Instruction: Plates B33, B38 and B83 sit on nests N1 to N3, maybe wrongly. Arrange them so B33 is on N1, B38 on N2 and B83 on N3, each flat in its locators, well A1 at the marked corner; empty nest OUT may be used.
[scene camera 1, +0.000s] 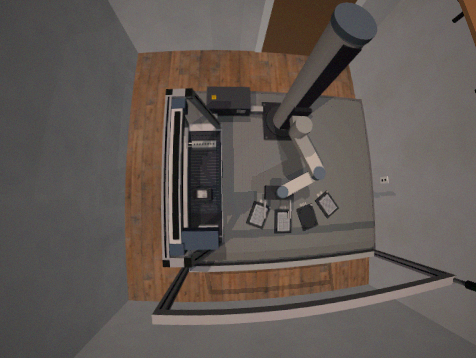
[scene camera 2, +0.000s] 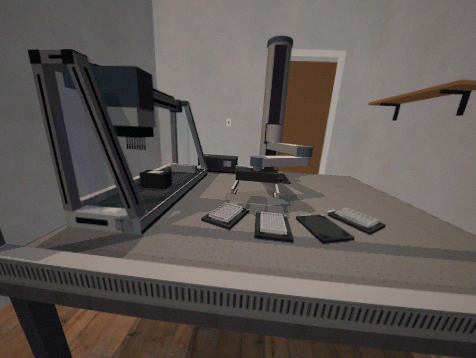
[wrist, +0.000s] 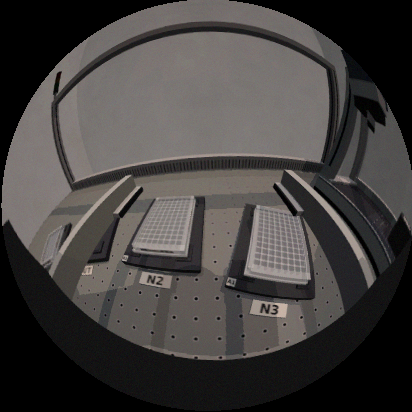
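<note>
Pale gridded plates lie on three dark nests. One plate is on nest N3, another plate on nest N2. A third plate is on the far-right nest in the scene views, partly behind a finger in the wrist view. Nest OUT is empty. The plates' names and A1 wells are not legible. My gripper is open and empty, above the table behind N2 and N3.
A gantry machine with a dark deck stands left of the nests in the scene views. The arm's column and a black box are at the back. A framed panel borders the front.
</note>
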